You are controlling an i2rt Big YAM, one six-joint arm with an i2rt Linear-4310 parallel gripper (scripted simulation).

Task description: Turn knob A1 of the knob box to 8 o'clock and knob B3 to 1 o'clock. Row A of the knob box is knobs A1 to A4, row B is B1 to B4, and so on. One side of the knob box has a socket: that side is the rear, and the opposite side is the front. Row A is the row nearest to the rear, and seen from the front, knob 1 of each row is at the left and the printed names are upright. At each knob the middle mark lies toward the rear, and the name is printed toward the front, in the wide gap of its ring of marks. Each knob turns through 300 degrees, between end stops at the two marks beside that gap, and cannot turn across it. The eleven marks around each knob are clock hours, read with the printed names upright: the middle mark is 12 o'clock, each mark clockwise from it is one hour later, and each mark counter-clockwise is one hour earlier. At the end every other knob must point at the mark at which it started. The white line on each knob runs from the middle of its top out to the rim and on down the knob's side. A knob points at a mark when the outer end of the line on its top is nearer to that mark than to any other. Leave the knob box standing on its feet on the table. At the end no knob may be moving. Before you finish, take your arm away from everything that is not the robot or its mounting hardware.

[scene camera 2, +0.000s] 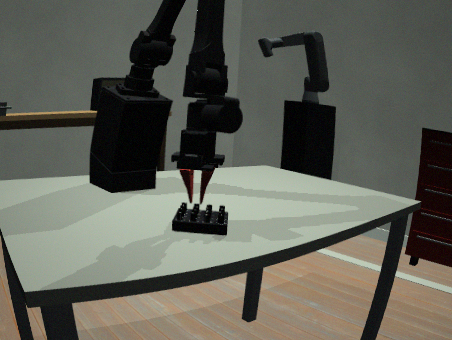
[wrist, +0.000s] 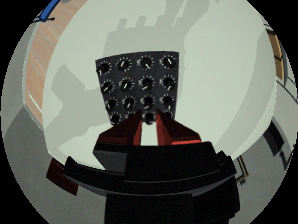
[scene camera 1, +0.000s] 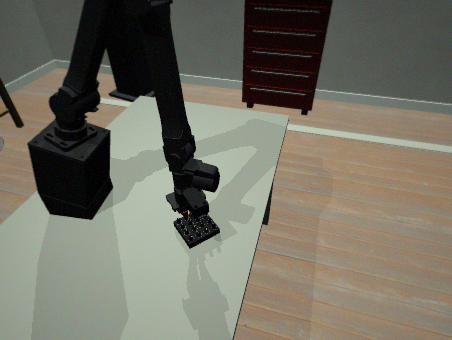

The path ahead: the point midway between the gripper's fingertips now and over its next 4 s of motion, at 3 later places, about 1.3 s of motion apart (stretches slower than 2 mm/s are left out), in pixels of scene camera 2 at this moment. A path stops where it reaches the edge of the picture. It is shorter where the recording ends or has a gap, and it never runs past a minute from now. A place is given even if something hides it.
My gripper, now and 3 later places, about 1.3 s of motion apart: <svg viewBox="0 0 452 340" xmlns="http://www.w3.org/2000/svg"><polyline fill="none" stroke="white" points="196,203 195,204 197,190 199,184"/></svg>
